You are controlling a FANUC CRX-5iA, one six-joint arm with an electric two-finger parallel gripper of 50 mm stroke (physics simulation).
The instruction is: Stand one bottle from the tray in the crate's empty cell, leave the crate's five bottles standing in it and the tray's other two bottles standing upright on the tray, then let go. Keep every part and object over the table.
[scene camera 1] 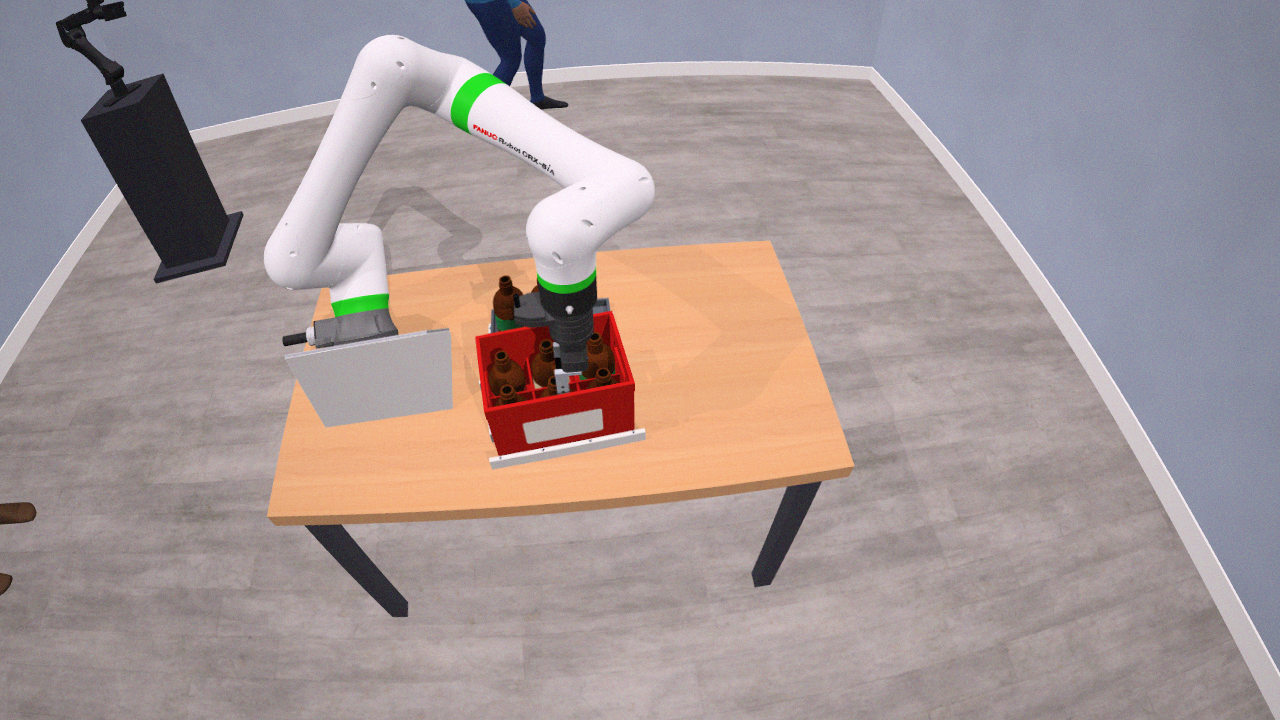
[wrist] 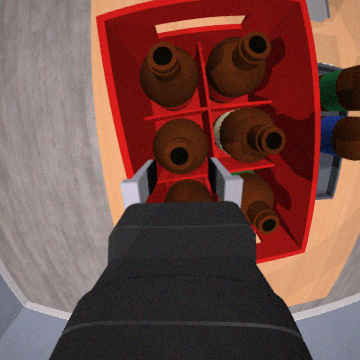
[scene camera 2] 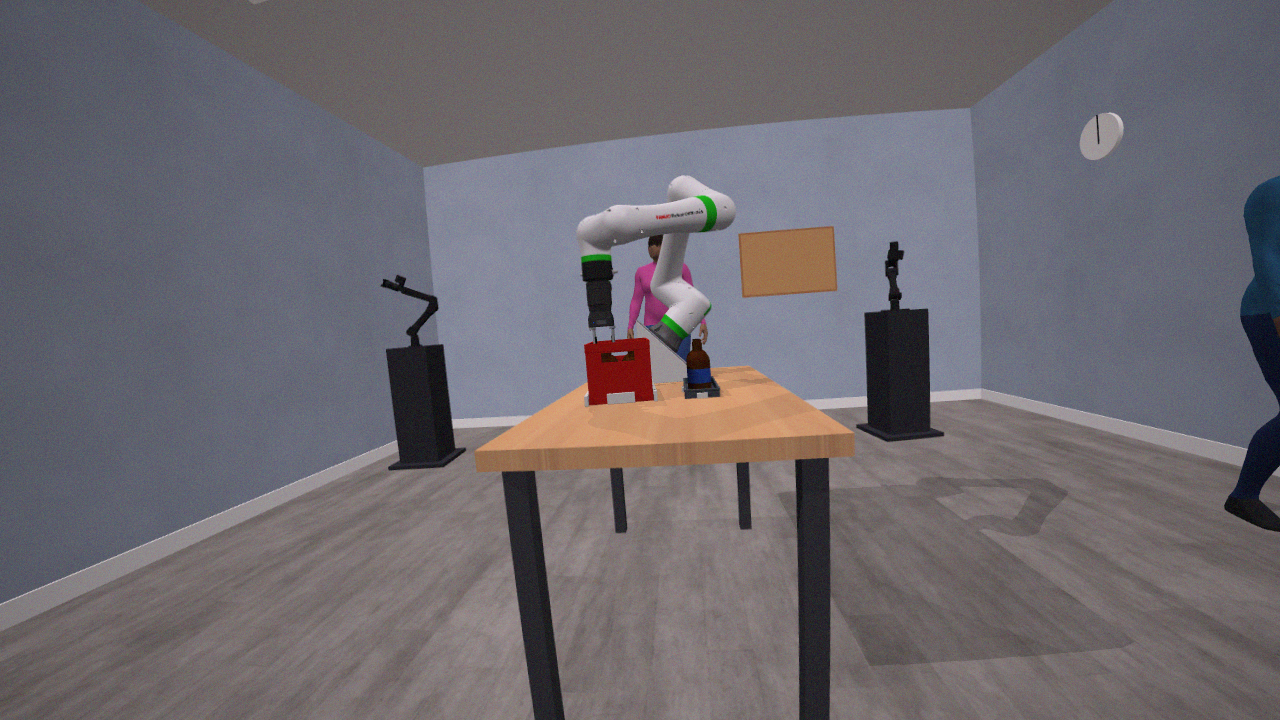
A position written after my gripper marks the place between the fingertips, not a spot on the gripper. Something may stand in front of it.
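There's a green-label bottle [scene camera 1: 503, 302] here, and a blue-label bottle [scene camera 2: 698, 363] as well. As for my gripper, you'd find it at [scene camera 1: 562, 380], at [scene camera 2: 604, 347] and also at [wrist: 181, 168].
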